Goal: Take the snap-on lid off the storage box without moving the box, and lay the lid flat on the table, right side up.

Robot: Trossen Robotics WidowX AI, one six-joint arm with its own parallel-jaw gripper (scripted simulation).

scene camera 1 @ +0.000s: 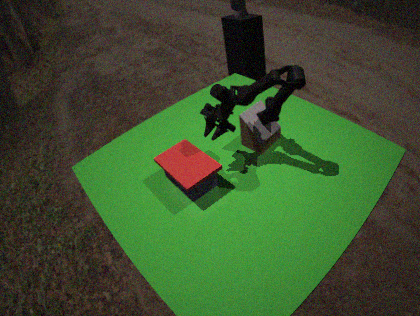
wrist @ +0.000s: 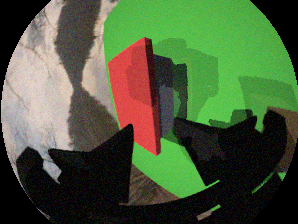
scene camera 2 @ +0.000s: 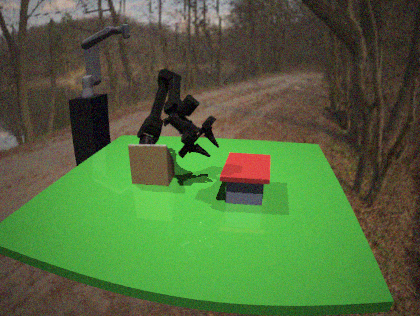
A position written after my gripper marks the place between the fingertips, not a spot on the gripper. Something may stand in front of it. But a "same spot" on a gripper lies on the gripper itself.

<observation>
My gripper shows in scene camera 1, in the wrist view and in scene camera 2 [214, 151]. A red lid shows in scene camera 1, in the wrist view [132, 74] and in scene camera 2. The same spot on the red lid: [scene camera 2: 247, 168] is [scene camera 1: 180, 157]. The same spot on my gripper: [wrist: 216, 152] is [scene camera 1: 218, 127].
</observation>
